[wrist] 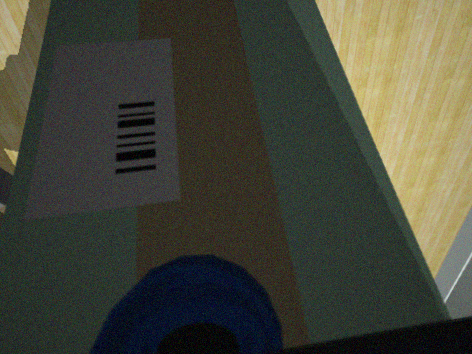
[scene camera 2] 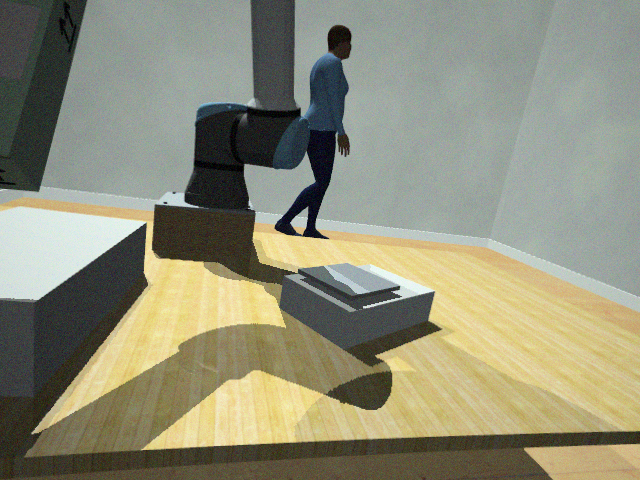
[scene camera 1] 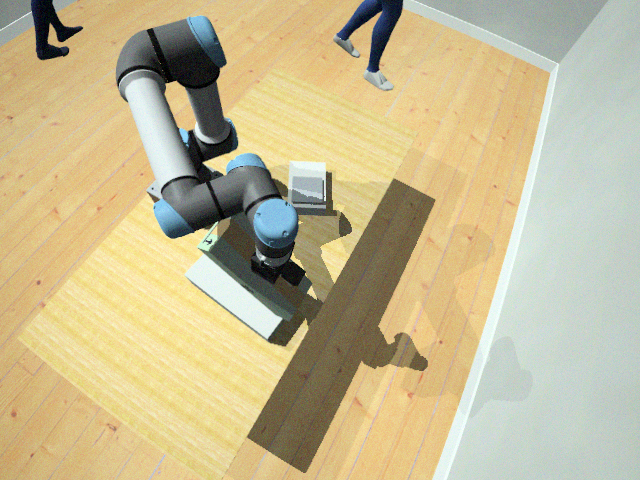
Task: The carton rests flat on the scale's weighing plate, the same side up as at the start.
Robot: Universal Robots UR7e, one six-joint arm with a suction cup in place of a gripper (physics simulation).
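Places are measured from the arm's base along level axes (x up, y right, z ahead), in centimetres.
Pixels of known places: end effector, tool point: [wrist: 200,255]; arm's base, origin of the base link: [scene camera 2: 217,203].
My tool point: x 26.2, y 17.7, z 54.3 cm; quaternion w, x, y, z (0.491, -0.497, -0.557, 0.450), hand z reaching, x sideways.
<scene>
Ahead of a thing's pixels: the offset from my tool point to its top centre. Level surfaces: height alone.
The green carton [scene camera 1: 232,264] [scene camera 2: 46,103] [wrist: 300,150], with a brown tape strip and a barcode label, hangs tilted above the white block, away from the scale. In scene camera 2 its lower part shows at the upper left, clear of the block. My suction gripper [scene camera 1: 271,269] [wrist: 200,300] is on its taped, labelled face; the blue cup shows at the bottom of the wrist view. The gripper does not show in scene camera 2. The scale @[dz -19.1, dx -29.3, dy -46.4 cm] [scene camera 1: 307,167] [scene camera 2: 320,315] stands apart from the carton, with its grey weighing plate @[dz -17.0, dx -29.3, dy -43.2 cm] [scene camera 1: 307,187] [scene camera 2: 356,279] on top and nothing on the plate.
The large white block @[dz -11.7, dx -27.0, dy +2.1 cm] [scene camera 1: 235,299] [scene camera 2: 67,253] lies under the carton. The robot's base box [scene camera 2: 204,232] stands behind, between block and scale in scene camera 2. A person [scene camera 1: 382,31] [scene camera 2: 325,93] is beyond the tabletop @[dx -36.7 cm] [scene camera 1: 144,361]. Arm shadows cross the surface around the scale.
</scene>
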